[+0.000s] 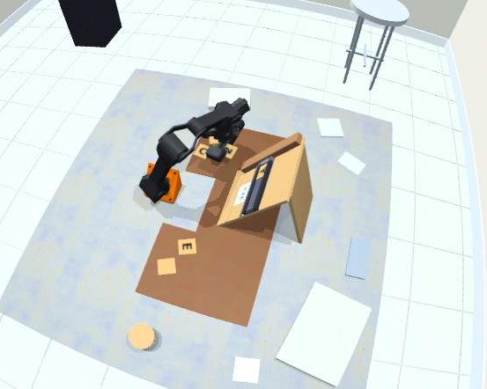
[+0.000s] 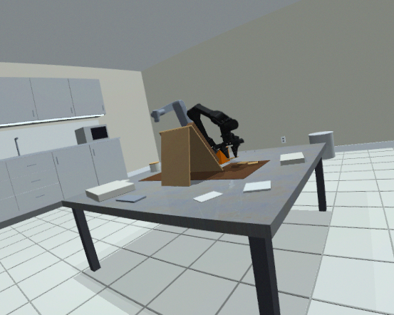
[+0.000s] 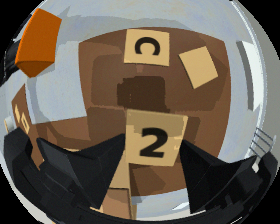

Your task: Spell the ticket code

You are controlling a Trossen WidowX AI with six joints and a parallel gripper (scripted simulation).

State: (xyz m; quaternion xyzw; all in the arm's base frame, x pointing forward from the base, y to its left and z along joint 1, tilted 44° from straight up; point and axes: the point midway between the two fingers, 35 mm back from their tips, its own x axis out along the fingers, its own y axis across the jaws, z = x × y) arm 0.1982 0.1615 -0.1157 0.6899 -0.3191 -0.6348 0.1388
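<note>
Now: gripper tip 190 mm to the left of the white ticket, 100 mm short of it and 30 mm below it. Also, from my gripper tip: grey card 540 mm ahead, 300 mm to the right, 50 mm below; then white box 590 mm to the right, 460 mm ahead, 40 mm below; then brown mat 210 mm to the right, 60 mm below, 10 mm ahead.
</note>
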